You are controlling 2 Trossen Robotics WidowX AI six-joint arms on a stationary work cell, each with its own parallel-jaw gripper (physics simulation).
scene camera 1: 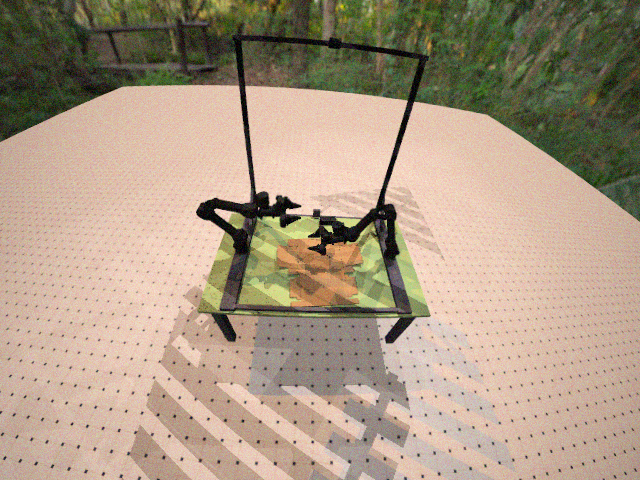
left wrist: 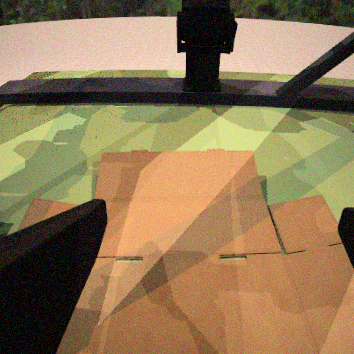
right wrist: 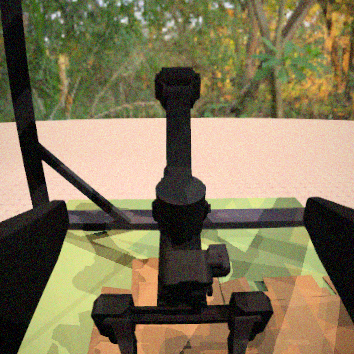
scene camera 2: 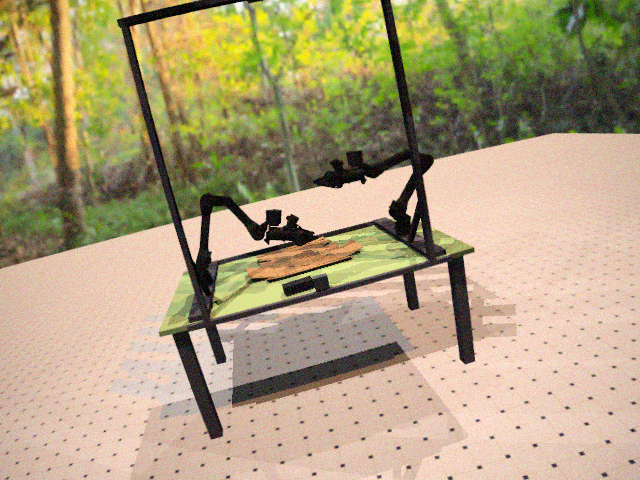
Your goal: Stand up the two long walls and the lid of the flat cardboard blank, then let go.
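Where they show: left gripper, fingertip midpoint: (scene camera 1: 307, 242) (left wrist: 224, 215) (scene camera 2: 316, 235); right gripper, fingertip midpoint: (scene camera 1: 301, 211) (right wrist: 187, 210) (scene camera 2: 314, 183); left arm's base at its link origin: (scene camera 1: 389, 255); right arm's base at its link origin: (scene camera 1: 241, 250) (left wrist: 201, 85) (scene camera 2: 404, 233).
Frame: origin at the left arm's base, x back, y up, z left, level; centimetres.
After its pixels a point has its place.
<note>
The brown cardboard blank (scene camera 1: 323, 297) {x -42.9, y -1.6, z 29.3 cm} (scene camera 2: 289, 262) {x -38.2, y -1.7, z 7.3 cm} (left wrist: 200, 305) {x -53.7, y -1.7, z 0.4 cm} (right wrist: 305, 305) {x -31.8, y -1.1, z 22.4 cm} lies flat on the green patterned table, its long walls and lid down; which panel is the lid I cannot tell. My left gripper (scene camera 1: 312, 241) {x -52.0, y 9.3, z 0.1 cm} (scene camera 2: 309, 237) {x -52.0, y 9.3, z 0.1 cm} (left wrist: 224, 215) {x -52.0, y 9.3, z 0.1 cm} is open and empty, low above the blank's upper part in scene camera 1. In the left wrist view a panel with two slots at its fold lies beyond the fingers. My right gripper (scene camera 1: 298, 212) {x -56.3, y 31.6, z -0.1 cm} (scene camera 2: 315, 181) {x -56.3, y 31.6, z -0.1 cm} is open and empty, high above the table, off the blank. The left gripper and arm hide part of the blank in the right wrist view.
A black frame (scene camera 1: 245, 113) {x -87.8, y 67.8, z -34.2 cm} (scene camera 2: 149, 118) {x -3.6, y 69.5, z -37.9 cm} rises from the table (scene camera 1: 209, 297) {x -102.6, y -1.9, z 31.9 cm} (scene camera 2: 178, 312) {x 9.8, y -1.9, z -20.5 cm}. Dark rails run along the table's edges. A small black block (scene camera 2: 298, 285) {x -37.8, y 0.9, z -33.1 cm} is at the near edge in scene camera 2. The two grippers are fairly close together in scene camera 1.
</note>
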